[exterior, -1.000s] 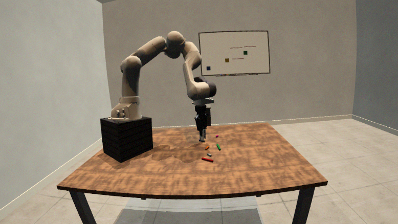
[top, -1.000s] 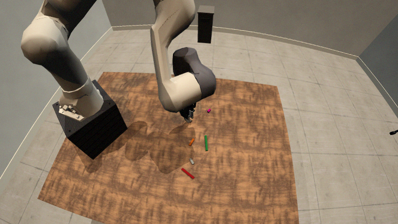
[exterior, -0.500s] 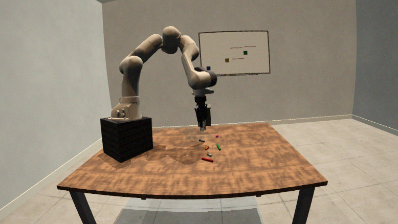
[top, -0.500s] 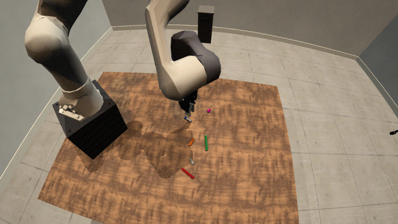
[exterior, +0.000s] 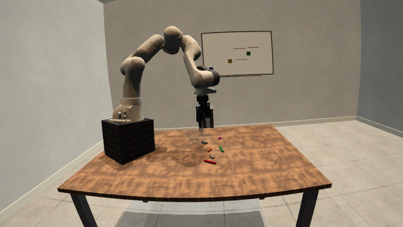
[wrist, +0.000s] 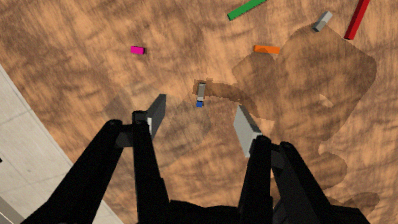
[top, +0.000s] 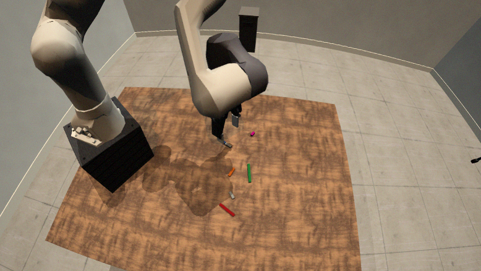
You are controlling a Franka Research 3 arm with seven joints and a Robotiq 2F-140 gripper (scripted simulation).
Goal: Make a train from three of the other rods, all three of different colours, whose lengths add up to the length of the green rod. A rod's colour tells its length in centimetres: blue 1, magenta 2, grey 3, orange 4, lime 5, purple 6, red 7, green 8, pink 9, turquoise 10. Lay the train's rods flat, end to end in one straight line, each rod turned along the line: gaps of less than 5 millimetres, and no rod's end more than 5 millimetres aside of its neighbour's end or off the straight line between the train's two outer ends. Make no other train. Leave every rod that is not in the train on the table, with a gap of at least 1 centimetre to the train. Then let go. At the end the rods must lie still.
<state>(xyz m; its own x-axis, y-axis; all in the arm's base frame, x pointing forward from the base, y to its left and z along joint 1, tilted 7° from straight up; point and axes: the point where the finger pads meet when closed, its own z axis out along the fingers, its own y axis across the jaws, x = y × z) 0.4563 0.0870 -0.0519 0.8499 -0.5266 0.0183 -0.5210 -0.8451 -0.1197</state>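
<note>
The orange rod lies 12 cm to the right of my hand, 12 cm below it and 2 cm ahead of it. Round my hand: magenta rod (12 cm below, 10 cm ahead, 7 cm to the left); green rod (12 cm to the right, 12 cm below, 9 cm ahead); blue rod (12 cm below, 2 cm behind, 1 cm to the left).
</note>
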